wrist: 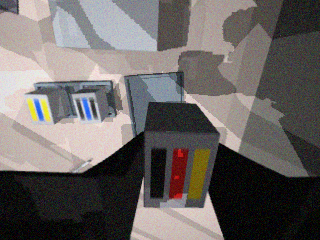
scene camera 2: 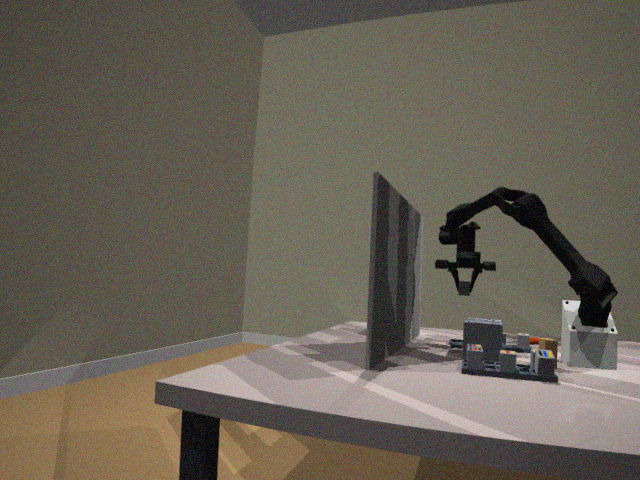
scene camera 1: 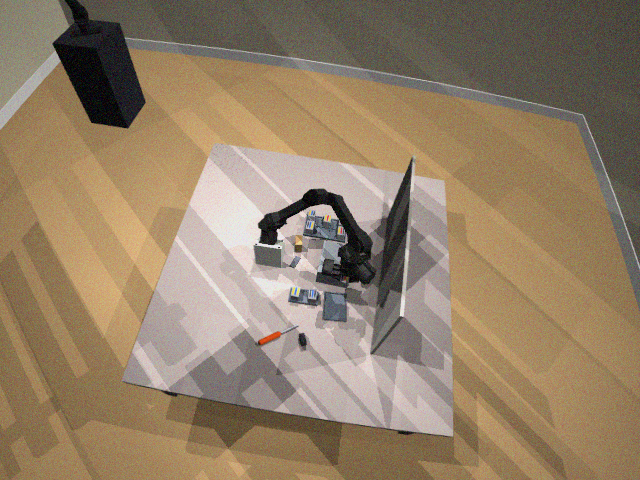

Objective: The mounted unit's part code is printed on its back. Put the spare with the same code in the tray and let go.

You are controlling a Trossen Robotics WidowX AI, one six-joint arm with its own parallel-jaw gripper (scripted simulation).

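On a tall upright panel, (wrist: pixel 274 136) and (scene camera 1: pixel 378 310) are the same spot.
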